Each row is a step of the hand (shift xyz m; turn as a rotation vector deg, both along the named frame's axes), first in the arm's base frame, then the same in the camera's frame.
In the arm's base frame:
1: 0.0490 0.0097 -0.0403 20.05 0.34 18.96
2: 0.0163 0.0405 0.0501 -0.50 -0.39 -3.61
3: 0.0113 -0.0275 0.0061 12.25 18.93 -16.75
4: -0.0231 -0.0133 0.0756 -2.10 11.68 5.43
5: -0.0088 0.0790 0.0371 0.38 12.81 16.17
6: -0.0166 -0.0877 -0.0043 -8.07 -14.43 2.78
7: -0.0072 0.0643 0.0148 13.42 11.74 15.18
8: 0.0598 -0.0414 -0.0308 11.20 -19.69 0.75
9: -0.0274 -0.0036 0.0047 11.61 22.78 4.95
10: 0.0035 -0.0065 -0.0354 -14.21 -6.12 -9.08
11: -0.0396 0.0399 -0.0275 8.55 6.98 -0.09
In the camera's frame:
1: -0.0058 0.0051 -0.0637 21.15 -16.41 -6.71
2: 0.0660 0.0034 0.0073 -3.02 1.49 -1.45
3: -0.0077 -0.0293 -0.0023 3.43 17.34 -21.83
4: 0.0386 -0.0342 0.0614 10.05 7.78 2.98
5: 0.0702 0.0502 0.0158 19.38 2.92 6.46
6: -0.0607 -0.0610 0.0241 -9.39 -9.35 10.27
7: 0.0460 0.0477 0.0047 22.73 -2.92 -4.81
8: -0.0251 -0.0443 -0.0604 -7.01 -20.66 -6.15
9: -0.0086 0.0065 0.0259 21.17 11.12 -10.30
10: -0.0282 0.0089 -0.0208 -15.30 5.03 7.91
11: -0.0107 0.0603 0.0128 7.12 2.04 -8.18

